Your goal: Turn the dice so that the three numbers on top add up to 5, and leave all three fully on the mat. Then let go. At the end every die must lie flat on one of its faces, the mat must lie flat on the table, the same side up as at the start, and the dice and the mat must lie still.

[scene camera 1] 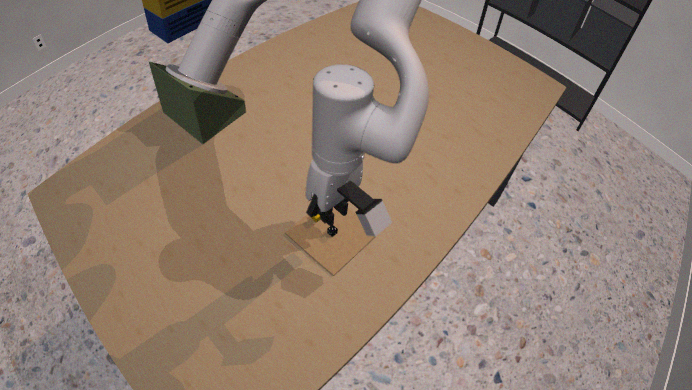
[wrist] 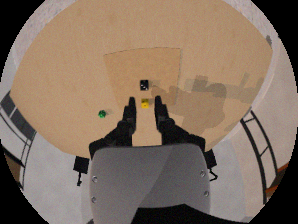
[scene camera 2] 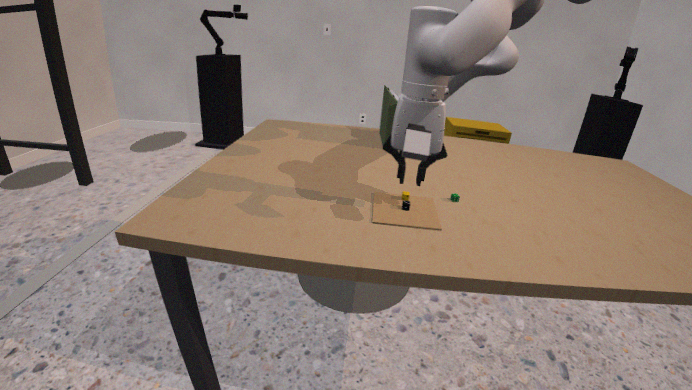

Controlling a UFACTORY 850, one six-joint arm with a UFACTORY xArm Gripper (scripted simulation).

Labels:
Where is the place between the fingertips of my gripper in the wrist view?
At 145, 103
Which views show my gripper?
Scene camera 1, the wrist view and scene camera 2: all of them.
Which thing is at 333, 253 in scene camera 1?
A tan mat.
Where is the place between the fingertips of my gripper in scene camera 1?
333, 216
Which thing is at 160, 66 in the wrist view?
A tan mat.

